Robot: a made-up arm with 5 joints.
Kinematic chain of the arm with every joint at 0, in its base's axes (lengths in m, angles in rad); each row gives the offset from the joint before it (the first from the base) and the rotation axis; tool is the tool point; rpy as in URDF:
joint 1: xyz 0 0 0.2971 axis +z
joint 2: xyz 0 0 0 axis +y
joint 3: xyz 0.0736 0 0.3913 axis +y
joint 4: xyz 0.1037 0 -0.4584 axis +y
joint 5: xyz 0.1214 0 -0.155 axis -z
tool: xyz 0 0 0 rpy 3.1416 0 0
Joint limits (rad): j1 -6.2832..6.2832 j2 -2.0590..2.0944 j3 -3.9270..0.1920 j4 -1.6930..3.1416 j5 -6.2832..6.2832
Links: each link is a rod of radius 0.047 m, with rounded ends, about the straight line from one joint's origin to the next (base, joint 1, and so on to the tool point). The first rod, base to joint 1, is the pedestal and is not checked.
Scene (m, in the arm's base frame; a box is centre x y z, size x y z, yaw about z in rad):
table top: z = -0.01
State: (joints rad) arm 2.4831 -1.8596 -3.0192 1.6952 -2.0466
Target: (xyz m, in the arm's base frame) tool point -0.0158 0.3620 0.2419
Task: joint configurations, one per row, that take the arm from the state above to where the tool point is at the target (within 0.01 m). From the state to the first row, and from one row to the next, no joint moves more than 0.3 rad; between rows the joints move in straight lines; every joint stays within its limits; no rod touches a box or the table.
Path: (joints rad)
1: 2.3745 -1.6377 -2.7247 1.7023 -2.0466
2: 2.2659 -1.4158 -2.4302 1.7094 -2.0466
3: 2.1573 -1.1939 -2.1357 1.7165 -2.0466
4: 2.0488 -0.9720 -1.8411 1.7236 -2.0466
5: 1.9402 -0.7501 -1.5466 1.7307 -2.0466
6: 1.8316 -0.5282 -1.2521 1.7378 -2.0466
7: 1.7230 -0.3063 -0.9576 1.7449 -2.0466
8: 1.6144 -0.0844 -0.6631 1.7520 -2.0466

